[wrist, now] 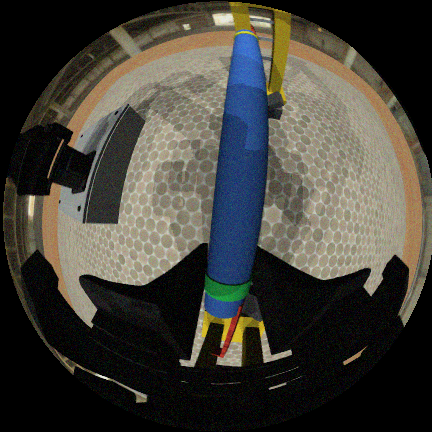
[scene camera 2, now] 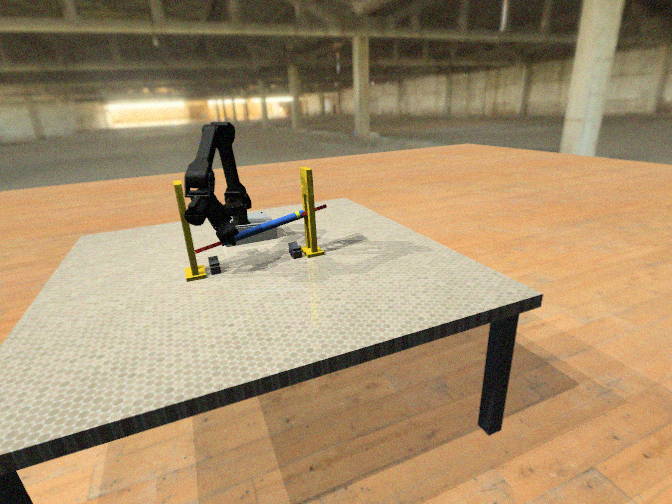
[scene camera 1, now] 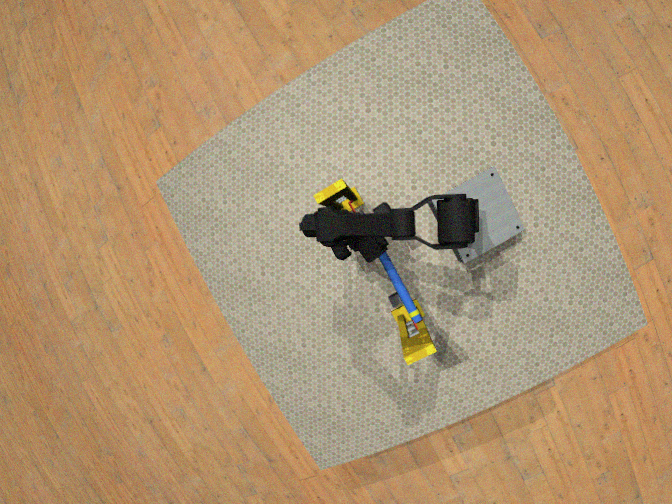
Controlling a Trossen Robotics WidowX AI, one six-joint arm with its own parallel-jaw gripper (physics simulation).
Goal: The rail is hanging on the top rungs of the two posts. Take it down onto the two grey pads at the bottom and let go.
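Places are measured from the arm's base along level axes (x ahead, y left, z up), in millimetres.
Where they show: gripper, fingertip midpoint: (wrist: 227, 249) (scene camera 2: 233, 242); arm's base, origin of the base link: (wrist: 82, 172) (scene camera 2: 240, 222).
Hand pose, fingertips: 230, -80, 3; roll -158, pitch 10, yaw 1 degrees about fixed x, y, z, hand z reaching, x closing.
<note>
Things, the pixels of their top centre, and the offset from my fingertips, as dx, dy, dz. Level surfaces: height alone.
- left yellow post, middle of its top: (scene camera 1: 329, 191) (scene camera 2: 177, 182) +14, -137, +222
- right yellow post, middle of its top: (scene camera 1: 420, 354) (scene camera 2: 305, 168) +46, +262, +222
- left pad, middle of its top: (wrist: 242, 310) (scene camera 2: 213, 258) +19, -75, -34
- right pad, middle of its top: (wrist: 263, 92) (scene camera 1: 399, 299) (scene camera 2: 294, 243) +41, +200, -34
- tiled table top, its level: dz -77
The blue rail (scene camera 1: 397, 282) (scene camera 2: 271, 224) (wrist: 242, 175) with red end rods hangs tilted above the table. My gripper (scene camera 2: 230, 235) (wrist: 227, 249) is shut on it near its green-banded end. In scene camera 2 the left rod meets the left yellow post (scene camera 2: 186, 227) (scene camera 1: 332, 190) low down; the right rod passes through the right yellow post (scene camera 2: 310, 217) (scene camera 1: 419, 344) (wrist: 280, 55) higher, near mid-height. Whether either rod touches a rung I cannot tell. The left pad (scene camera 2: 214, 265) (wrist: 252, 306) and right pad (scene camera 2: 294, 250) (scene camera 1: 394, 298) (wrist: 276, 105) stand on the table below the rail, beside the post bases.
The arm's metal base plate (scene camera 1: 502, 203) (wrist: 102, 140) lies behind the rail in scene camera 2. The posts' uprights stand close to both rail ends. The tiled table top (scene camera 1: 260, 217) (scene camera 2: 162, 325) has a dark front edge (scene camera 2: 271, 379).
</note>
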